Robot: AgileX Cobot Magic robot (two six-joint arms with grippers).
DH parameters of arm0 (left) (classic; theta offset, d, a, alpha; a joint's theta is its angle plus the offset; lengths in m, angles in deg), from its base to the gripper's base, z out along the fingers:
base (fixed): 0 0 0 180
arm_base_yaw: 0 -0.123 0 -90
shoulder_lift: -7.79 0 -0.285 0
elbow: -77.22 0 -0.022 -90
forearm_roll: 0 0.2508 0 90
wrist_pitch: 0 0 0.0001 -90
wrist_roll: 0 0.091 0 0
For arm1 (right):
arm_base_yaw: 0 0.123 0 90
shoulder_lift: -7.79 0 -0.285 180
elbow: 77.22 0 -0.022 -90
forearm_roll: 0 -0.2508 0 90
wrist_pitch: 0 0 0.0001 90
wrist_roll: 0 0.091 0 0
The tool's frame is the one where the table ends.
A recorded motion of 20 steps. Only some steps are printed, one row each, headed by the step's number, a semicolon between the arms.
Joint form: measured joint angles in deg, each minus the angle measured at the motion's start. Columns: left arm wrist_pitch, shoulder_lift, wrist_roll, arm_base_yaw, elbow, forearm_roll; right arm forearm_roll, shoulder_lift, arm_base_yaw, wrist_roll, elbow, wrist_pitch.
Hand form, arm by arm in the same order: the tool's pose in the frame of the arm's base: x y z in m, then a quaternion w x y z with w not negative. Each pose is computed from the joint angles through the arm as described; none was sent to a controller.
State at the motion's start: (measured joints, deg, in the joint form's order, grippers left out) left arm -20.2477 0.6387 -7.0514 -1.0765 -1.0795 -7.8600; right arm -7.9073 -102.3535 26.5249 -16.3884 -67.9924 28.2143
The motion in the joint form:
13: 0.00 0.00 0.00 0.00 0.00 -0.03; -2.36 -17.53 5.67 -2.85 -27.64 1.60
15: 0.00 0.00 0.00 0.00 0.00 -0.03; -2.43 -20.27 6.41 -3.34 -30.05 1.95
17: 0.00 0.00 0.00 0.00 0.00 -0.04; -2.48 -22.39 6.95 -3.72 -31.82 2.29
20: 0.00 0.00 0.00 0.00 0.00 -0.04; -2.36 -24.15 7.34 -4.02 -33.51 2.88
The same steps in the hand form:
13: 0.0531 -0.0033 0.1759 0.59864 -0.09333 0.79053 -0.08928; 0.4002 0.2615 0.2185 0.33820 -0.35339 0.86553 0.10767
15: 0.0531 -0.0033 0.1759 0.59864 -0.09333 0.79053 -0.08928; 0.4046 0.2719 0.2078 0.33238 -0.36321 0.86365 0.10824
17: 0.0531 -0.0033 0.1759 0.59864 -0.09337 0.79053 -0.08935; 0.4075 0.2795 0.1986 0.32658 -0.37078 0.86262 0.10837
20: 0.0531 -0.0033 0.1759 0.59864 -0.09337 0.79053 -0.08935; 0.4101 0.2853 0.1917 0.32123 -0.37776 0.86172 0.10746

